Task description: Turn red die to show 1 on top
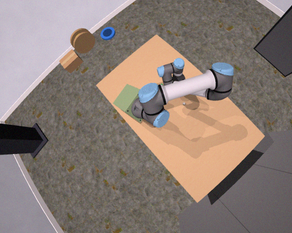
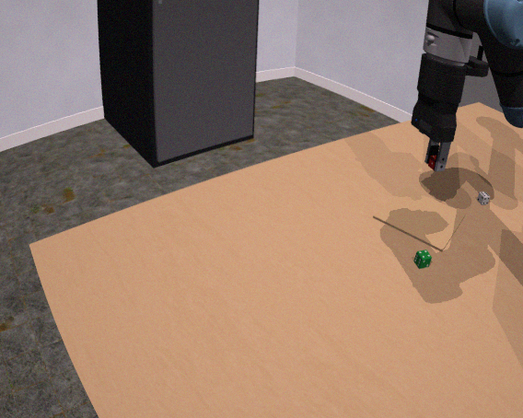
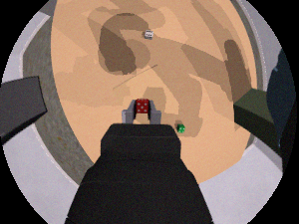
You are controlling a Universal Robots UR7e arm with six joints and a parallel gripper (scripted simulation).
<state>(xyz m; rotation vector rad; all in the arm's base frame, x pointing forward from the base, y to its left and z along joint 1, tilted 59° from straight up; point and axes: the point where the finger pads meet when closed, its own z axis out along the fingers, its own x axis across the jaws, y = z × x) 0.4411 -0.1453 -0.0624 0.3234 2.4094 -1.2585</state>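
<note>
My hand is 11 cm above the mat, 1 cm to the right of it and 1 cm past it. Round my hand: white die (15 cm to the right, 10 cm below, 7 cm behind); then red die (1 cm below); then green die (13 cm to the left, 10 cm below, 7 cm behind).
</note>
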